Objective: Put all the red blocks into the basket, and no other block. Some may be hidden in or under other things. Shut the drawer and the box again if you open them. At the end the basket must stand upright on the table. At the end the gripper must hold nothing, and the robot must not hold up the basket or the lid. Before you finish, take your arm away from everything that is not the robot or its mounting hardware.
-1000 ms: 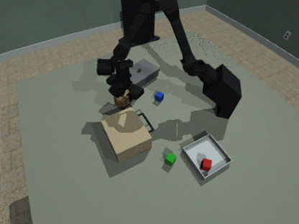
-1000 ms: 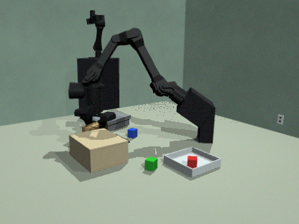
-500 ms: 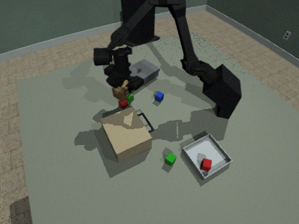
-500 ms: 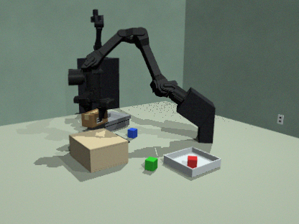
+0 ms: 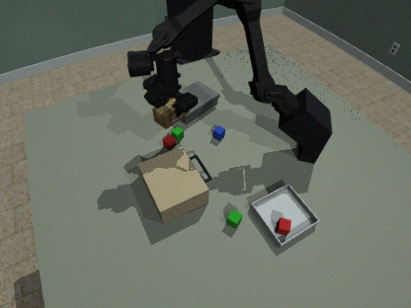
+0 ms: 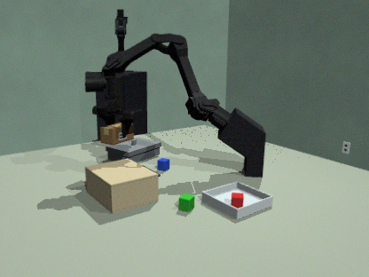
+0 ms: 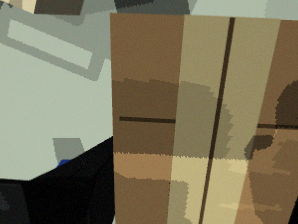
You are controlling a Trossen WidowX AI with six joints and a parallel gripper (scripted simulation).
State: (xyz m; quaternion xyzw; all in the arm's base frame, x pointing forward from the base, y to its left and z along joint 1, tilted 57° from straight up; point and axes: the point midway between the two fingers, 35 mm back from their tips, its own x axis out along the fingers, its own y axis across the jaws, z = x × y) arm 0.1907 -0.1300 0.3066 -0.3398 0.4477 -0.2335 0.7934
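My gripper is now 11 cm past the blue block, 12 cm to the right of it and 15 cm above it. Round my hand: knobbed lid (18 cm behind, 6 cm to the right, 12 cm below); then brown box (2 cm below); then tan drawer cabinet (17 cm ahead, 14 cm to the left, 13 cm below).
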